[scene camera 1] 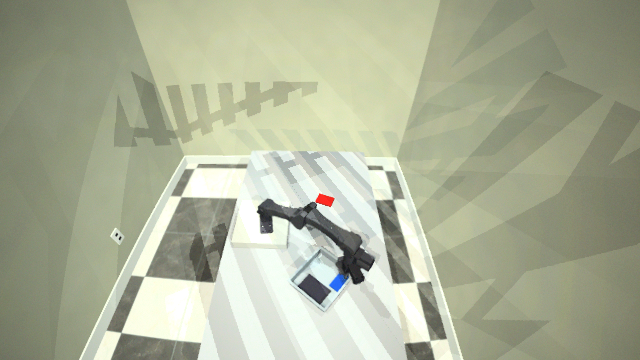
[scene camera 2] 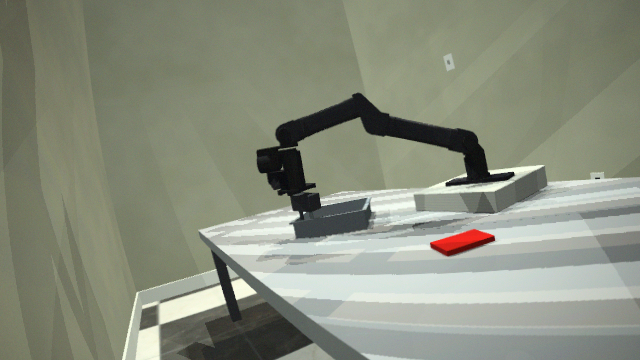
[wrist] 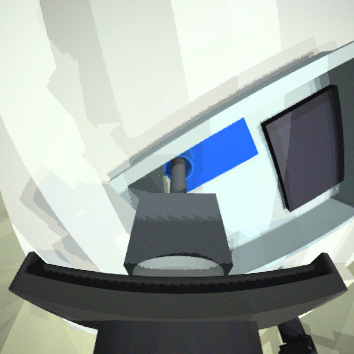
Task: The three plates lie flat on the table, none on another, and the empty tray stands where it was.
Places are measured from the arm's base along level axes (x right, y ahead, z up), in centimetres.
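Pixels of known places: hand, tool point: [scene camera 1: 344, 280] [scene camera 2: 304, 233] [wrist: 177, 148]; arm's base, link origin: [scene camera 1: 266, 218] [scene camera 2: 479, 180].
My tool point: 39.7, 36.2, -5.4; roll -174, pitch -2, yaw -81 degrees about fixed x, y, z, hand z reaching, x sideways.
Observation:
Ahead of a thing's pixels: the offset from my tool point to its middle, as dx, dy, dz.
A blue plate @[+0.5, -3.1, +0.5] [scene camera 1: 338, 282] [wrist: 225, 149] lies in the right corner of the grey tray @[-2.3, -11.1, +2.2] [scene camera 1: 304, 266] [scene camera 2: 331, 221] [wrist: 228, 105]. A dark plate @[+2.0, -15.8, +0.6] [scene camera 1: 314, 288] [wrist: 305, 147] lies flat in the tray beside it. A red plate @[-52.7, -0.1, +0.2] [scene camera 1: 325, 200] [scene camera 2: 462, 241] lies flat on the table, away from the tray. My suction cup [wrist: 178, 165] [scene camera 2: 301, 216] is down inside the tray and sits on the near end of the blue plate, close to the tray wall. The tray wall hides the contact in the second scene view.
The arm's base stands on a white block [scene camera 1: 250, 232] [scene camera 2: 487, 192] on the table's left side. The tray is near the table's right edge, with the tiled floor [scene camera 1: 174, 232] below.

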